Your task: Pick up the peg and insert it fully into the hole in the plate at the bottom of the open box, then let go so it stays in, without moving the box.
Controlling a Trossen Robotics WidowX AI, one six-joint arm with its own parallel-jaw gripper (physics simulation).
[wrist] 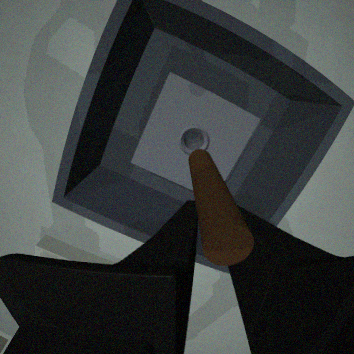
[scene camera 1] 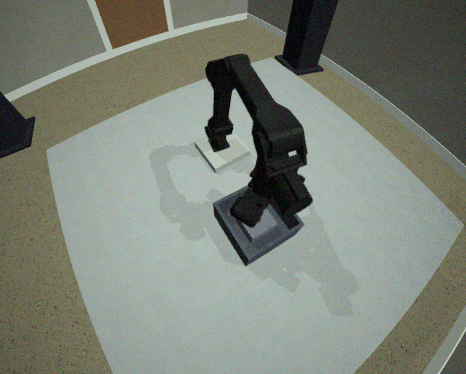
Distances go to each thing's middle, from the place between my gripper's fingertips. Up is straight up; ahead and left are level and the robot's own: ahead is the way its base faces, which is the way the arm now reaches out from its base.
Now: the dark grey box point(scene camera 1: 287, 227) 11 cm below my hand, 1 cm to the left of it and 1 cm ahead of it. The rest, counted from my hand: brown peg point(wrist: 226, 239) (1 cm to the left, 1 cm ahead); then light grey plate point(wrist: 224, 128) (13 cm below, 1 cm to the left, 1 cm ahead).
